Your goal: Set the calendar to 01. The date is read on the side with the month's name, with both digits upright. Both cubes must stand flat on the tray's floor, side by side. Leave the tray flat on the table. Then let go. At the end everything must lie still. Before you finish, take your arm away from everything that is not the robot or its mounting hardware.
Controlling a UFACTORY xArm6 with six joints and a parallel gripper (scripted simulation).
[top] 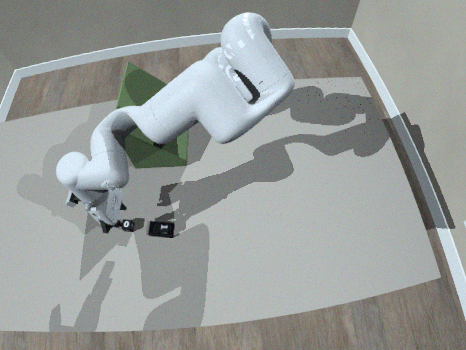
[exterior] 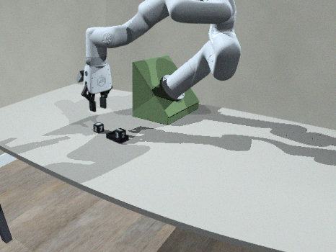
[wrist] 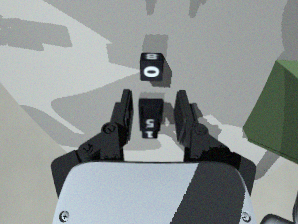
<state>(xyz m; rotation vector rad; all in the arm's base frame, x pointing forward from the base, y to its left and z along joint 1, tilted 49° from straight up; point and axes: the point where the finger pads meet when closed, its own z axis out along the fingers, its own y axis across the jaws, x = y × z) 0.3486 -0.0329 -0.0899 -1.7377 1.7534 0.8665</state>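
Now: hand 9 cm above the black cube. Round my hand: black tray (1 cm ahead, 11 cm to the left, 10 cm below).
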